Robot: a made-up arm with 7 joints.
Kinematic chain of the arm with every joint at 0, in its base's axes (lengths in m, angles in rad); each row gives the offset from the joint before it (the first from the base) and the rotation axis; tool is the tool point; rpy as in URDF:
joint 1: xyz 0 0 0.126 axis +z
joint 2: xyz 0 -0.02 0.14 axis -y
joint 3: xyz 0 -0.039 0.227 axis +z
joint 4: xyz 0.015 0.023 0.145 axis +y
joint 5: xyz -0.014 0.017 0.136 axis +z
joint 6: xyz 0 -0.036 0.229 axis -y
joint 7: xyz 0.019 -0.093 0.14 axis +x
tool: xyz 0 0 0 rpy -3.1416 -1.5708 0
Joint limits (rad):
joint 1: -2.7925..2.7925
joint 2: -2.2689..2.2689
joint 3: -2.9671..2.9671
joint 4: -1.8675..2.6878
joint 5: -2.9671..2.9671
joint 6: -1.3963..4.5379
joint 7: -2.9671..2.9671
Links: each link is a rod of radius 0.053 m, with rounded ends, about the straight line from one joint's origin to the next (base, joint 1, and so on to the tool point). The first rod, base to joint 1, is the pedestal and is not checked.
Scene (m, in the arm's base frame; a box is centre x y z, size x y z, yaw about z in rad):
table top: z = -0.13
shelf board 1: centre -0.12 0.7 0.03 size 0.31 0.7 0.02 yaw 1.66
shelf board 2: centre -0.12 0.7 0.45 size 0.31 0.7 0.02 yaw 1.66
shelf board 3: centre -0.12 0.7 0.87 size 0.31 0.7 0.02 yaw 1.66
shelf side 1: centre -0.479 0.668 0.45 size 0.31 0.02 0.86 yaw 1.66
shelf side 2: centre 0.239 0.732 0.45 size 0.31 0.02 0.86 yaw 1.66
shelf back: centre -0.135 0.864 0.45 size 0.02 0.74 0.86 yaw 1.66
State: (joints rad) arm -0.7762 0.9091 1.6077 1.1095 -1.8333 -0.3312 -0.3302
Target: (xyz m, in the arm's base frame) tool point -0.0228 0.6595 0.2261
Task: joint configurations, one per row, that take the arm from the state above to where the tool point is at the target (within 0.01 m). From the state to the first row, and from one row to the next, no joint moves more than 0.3 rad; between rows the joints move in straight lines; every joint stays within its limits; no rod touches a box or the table.
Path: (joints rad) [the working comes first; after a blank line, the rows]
Joints at the target: -0.8231 1.2560 1.8876 1.6953 -1.8872 -0.2476 -0.3302
Straight joint move there: touches shelf board 2.

1: -0.8419 0.6356 1.7468 1.3720 -1.8540 -0.3540 -0.1458
2: -0.9076 0.3621 1.8859 1.6344 -1.8747 -0.3768 0.0386
3: -0.9734 0.0886 2.0251 1.8969 -1.8954 -0.3997 0.2231
4: -1.0391 -0.1850 2.1642 2.1594 -1.9161 -0.4225 0.4075
5: -1.1048 -0.4585 2.3033 2.4218 -1.9368 -0.4453 0.5919
6: -0.9853 -0.1968 2.2210 2.4139 -1.9098 -0.4347 0.4382
7: -0.8659 0.0650 2.1388 2.4059 -1.8827 -0.4242 0.2845
8: -0.7464 0.3267 2.0565 2.3979 -1.8557 -0.4136 0.1309
9: -0.6269 0.5884 1.9743 2.3900 -1.8287 -0.4030 -0.0228
10: -0.5074 0.8501 1.8920 2.3820 -1.8016 -0.3924 -0.1765
11: -0.3879 1.1119 1.8098 2.3740 -1.7746 -0.3819 -0.3302
12: -0.5330 1.1599 1.8357 2.1478 -1.8121 -0.3371 -0.3302
13: -0.6781 1.2080 1.8617 1.9215 -1.8497 -0.2924 -0.3302
14: -0.8231 1.2560 1.8876 1.6953 -1.8872 -0.2476 -0.3302

